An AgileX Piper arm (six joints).
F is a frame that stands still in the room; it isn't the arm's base.
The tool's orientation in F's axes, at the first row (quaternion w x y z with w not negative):
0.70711 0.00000 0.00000 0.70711
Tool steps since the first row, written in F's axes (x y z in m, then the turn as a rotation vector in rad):
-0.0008 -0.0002 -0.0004 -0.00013 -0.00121 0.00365
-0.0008 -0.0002 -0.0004 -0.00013 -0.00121 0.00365
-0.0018 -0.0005 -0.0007 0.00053 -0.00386 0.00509
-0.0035 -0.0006 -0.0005 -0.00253 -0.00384 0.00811
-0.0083 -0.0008 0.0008 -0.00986 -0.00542 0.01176
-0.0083 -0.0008 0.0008 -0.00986 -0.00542 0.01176
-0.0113 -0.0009 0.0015 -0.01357 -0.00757 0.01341
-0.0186 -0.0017 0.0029 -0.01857 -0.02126 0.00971
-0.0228 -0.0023 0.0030 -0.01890 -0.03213 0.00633
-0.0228 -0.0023 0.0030 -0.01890 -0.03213 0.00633
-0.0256 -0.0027 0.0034 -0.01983 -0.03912 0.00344
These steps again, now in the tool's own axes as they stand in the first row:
-0.0002 0.0008 -0.0004 -0.00121 0.00013 0.00365
-0.0002 0.0008 -0.0004 -0.00121 0.00013 0.00365
-0.0005 0.0018 -0.0007 -0.00386 -0.00053 0.00509
-0.0006 0.0035 -0.0005 -0.00384 0.00253 0.00811
-0.0008 0.0083 0.0008 -0.00542 0.00986 0.01176
-0.0008 0.0083 0.0008 -0.00542 0.00986 0.01176
-0.0009 0.0113 0.0015 -0.00757 0.01357 0.01341
-0.0017 0.0186 0.0029 -0.02126 0.01857 0.00971
-0.0023 0.0228 0.0030 -0.03213 0.01890 0.00633
-0.0023 0.0228 0.0030 -0.03213 0.01890 0.00633
-0.0027 0.0256 0.0034 -0.03912 0.01983 0.00344

